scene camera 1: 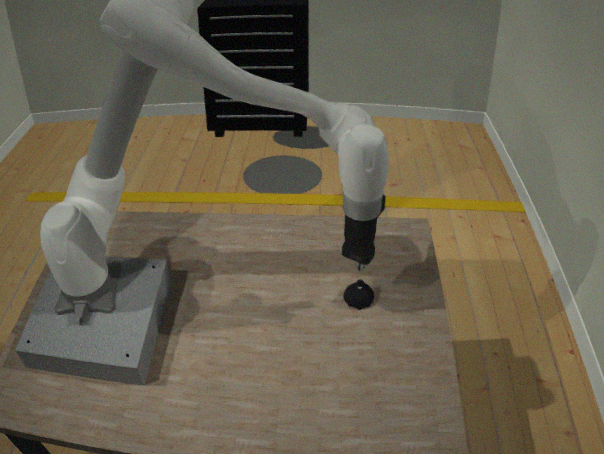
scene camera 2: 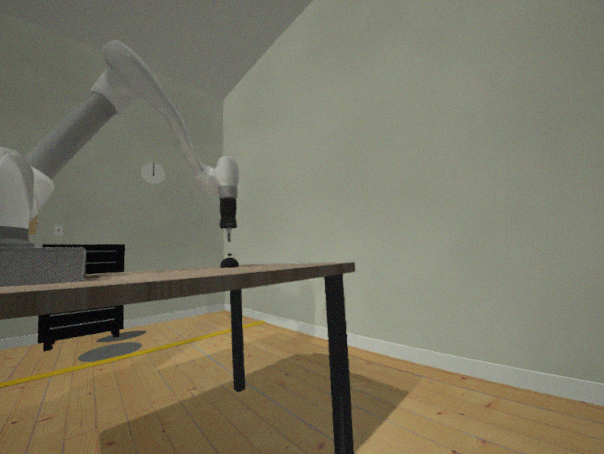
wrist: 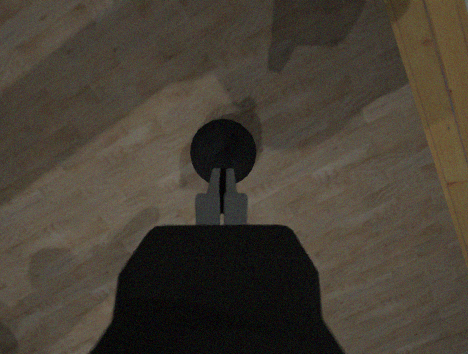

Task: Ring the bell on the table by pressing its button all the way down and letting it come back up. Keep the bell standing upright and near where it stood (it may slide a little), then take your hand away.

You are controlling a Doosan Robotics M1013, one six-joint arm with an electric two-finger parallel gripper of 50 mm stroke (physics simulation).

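Frame: origin at the arm's base, x ahead, y right, z down, level; metres.
Where they show: gripper, fingertip midpoint: (scene camera 1: pixel 361 268) (scene camera 2: pixel 229 241) (wrist: pixel 223 182); arm's base, origin of the base link: (scene camera 1: pixel 88 289).
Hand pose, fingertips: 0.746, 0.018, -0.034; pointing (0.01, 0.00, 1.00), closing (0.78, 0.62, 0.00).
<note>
Each offset is from my fingertips to the top centre of the thing, as dx, dy, dz.
A black, dome-shaped bell {+0.004, -0.005, +0.056} (scene camera 1: pixel 359 295) (scene camera 2: pixel 229 262) (wrist: pixel 223 146) stands upright on the wooden table (scene camera 1: pixel 280 360) (scene camera 2: pixel 300 271). Its small button {+0.004, -0.005, +0.056} (scene camera 1: pixel 359 283) (scene camera 2: pixel 229 255) sits raised on top, with a thin gap below it in the second scene view. My gripper (scene camera 1: pixel 360 268) (scene camera 2: pixel 229 240) (wrist: pixel 223 182) is shut and empty, pointing straight down. Its fingertips are above the bell and apart from the button, with a visible gap in both scene views. In the wrist view the fingertips cover the bell's lower edge, and the button cannot be made out.
The arm's grey base block (scene camera 1: pixel 95 330) (scene camera 2: pixel 42 265) sits at the left of the table. A black drawer cabinet (scene camera 1: pixel 255 42) (scene camera 2: pixel 105 250) stands beyond the table. The table's right edge is a short way from the bell in the first scene view.
</note>
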